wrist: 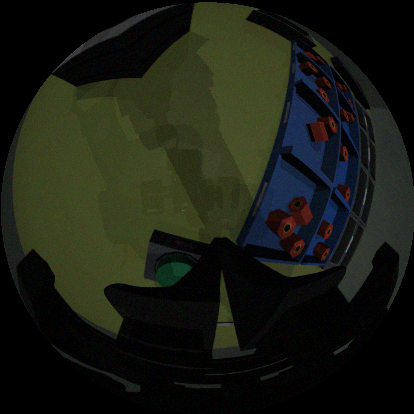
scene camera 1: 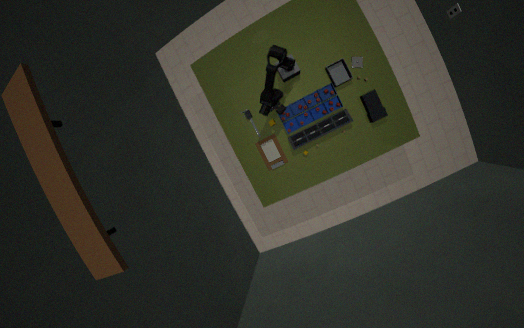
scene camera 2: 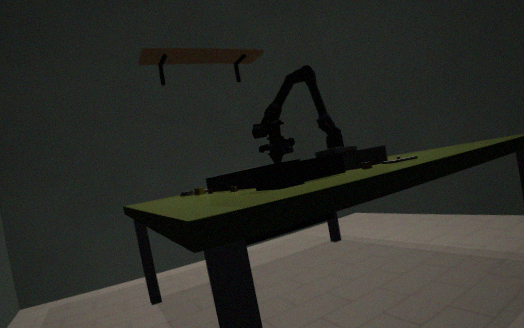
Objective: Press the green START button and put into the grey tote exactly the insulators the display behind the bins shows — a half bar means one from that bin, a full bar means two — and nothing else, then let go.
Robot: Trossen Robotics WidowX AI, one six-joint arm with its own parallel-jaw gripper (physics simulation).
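Frame: origin at the arm's base, x ahead, y left, z up, level; metres.
Where they show: gripper, fingertip midpoint: (wrist: 219, 242) (scene camera 1: 275, 105); arm's base, origin of the base link: (scene camera 1: 288, 66) (scene camera 2: 336, 148).
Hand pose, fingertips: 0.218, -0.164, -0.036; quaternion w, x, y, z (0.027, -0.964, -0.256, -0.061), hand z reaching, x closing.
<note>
Things, the pixels of their top centre, and the offset from my fingertips, as dx, dy, dz. "spot": a spot on its surface instead.
- green START button, middle of its top: (wrist: 177, 280) -0.008, -0.054, -0.007
- dark display, surface spot: (scene camera 1: 320, 129) spot: +0.257, +0.249, -0.006
- grey tote, middle of its top: (scene camera 2: 354, 151) (scene camera 1: 339, 71) -0.081, +0.484, +0.006
- black box, middle of its top: (scene camera 2: 298, 159) (scene camera 1: 374, 105) +0.205, +0.648, +0.008
- small grey plate, middle of its top: (scene camera 1: 357, 61) -0.120, +0.635, -0.032
- brown-framed tray, middle of its top: (scene camera 1: 271, 152) +0.318, -0.137, -0.030
- long-handled tool, middle of its top: (scene camera 1: 250, 124) +0.068, -0.219, -0.028
My gripper (scene camera 2: 278, 161) (wrist: 219, 242) is shut and empty, pointing down low over the table. The green START button (wrist: 175, 271) on its grey housing is just left of the fingertips in the wrist view, partly hidden by a finger. Contact cannot be told. The blue bins (scene camera 1: 291, 111) (wrist: 305, 150) are right of the fingertips there and hold red insulators (scene camera 1: 300, 106) (wrist: 285, 225). The dark display (scene camera 1: 320, 129) behind the bins shows thin pale bars, too small to tell half from full. The grey tote (scene camera 1: 331, 77) beyond the bins' far end shows no insulators inside.
A black box (scene camera 1: 373, 106) and a small grey plate (scene camera 1: 357, 62) are near the tote. A brown-framed tray (scene camera 1: 280, 148), a long-handled tool (scene camera 1: 248, 115) and yellow blocks (scene camera 1: 272, 122) (scene camera 1: 306, 153) lie near the bins' other end. A brown shelf (scene camera 1: 65, 175) (scene camera 2: 200, 56) hangs on the wall.
</note>
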